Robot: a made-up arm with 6 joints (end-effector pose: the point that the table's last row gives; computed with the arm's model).
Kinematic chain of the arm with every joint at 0, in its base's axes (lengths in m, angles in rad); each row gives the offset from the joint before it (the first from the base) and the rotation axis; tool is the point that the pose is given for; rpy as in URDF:
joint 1: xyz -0.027 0 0.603 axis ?
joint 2: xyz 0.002 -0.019 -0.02 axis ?
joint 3: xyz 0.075 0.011 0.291 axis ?
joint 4: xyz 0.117 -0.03 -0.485 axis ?
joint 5: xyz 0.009 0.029 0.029 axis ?
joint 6: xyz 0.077 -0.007 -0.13 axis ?
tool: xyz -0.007 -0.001 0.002 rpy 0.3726 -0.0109 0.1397
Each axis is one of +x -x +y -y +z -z.
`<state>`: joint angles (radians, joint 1 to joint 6).
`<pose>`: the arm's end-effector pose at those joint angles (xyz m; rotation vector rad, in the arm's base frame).
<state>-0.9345 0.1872 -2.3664 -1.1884 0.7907 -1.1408</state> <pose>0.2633 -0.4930 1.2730 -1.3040 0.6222 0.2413</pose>
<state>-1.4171 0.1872 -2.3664 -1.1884 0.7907 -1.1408</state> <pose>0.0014 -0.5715 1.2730 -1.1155 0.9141 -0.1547</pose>
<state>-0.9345 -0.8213 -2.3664 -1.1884 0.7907 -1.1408</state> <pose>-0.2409 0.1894 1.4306 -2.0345 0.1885 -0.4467</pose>
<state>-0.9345 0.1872 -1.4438 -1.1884 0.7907 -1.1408</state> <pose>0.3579 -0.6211 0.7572 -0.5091 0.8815 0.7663</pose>
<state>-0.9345 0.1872 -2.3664 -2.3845 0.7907 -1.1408</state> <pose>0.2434 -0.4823 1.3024 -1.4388 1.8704 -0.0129</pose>
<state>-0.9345 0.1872 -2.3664 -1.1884 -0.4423 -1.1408</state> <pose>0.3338 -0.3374 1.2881 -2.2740 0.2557 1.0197</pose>
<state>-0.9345 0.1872 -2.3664 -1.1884 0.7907 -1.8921</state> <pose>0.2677 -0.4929 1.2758 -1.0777 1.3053 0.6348</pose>
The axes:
joint 1: +z
joint 2: +y
joint 3: +y
joint 4: -z
joint 5: +y
joint 6: -z

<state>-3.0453 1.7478 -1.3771 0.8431 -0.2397 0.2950</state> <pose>-0.2984 0.0771 -0.1420 0.0975 0.0929 2.2790</pose>
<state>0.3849 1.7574 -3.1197 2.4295 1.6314 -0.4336</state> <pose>0.7296 0.3374 0.5651 2.8069 -0.0723 0.2832</pose>
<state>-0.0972 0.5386 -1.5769 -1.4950 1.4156 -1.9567</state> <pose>0.6972 -0.2128 0.5927 -0.3467 2.0817 1.6565</pose>
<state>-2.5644 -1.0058 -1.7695 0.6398 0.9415 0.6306</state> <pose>0.0448 0.0302 1.3838 -1.3106 -2.0626 -1.2328</pose>
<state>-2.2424 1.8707 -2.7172 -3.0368 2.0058 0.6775</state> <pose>-0.5690 -0.5568 0.3040 -1.5911 2.0136 -0.4174</pose>
